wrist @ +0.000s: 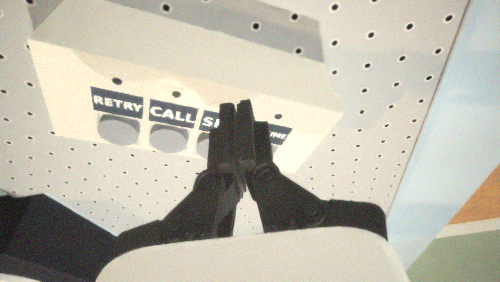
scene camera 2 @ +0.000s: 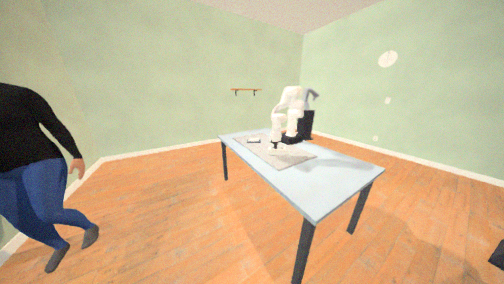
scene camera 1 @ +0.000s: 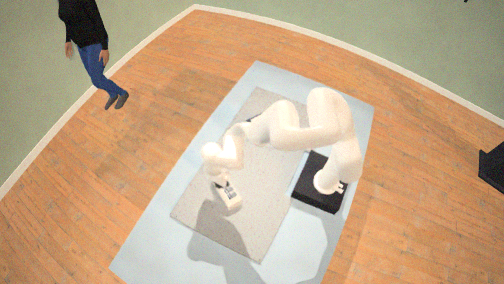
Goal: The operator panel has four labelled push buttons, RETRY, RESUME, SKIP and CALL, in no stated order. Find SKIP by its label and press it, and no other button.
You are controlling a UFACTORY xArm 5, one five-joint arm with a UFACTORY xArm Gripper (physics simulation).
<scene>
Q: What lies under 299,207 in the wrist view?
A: The gripper.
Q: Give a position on a cream operator panel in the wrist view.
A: At 154,69
</scene>
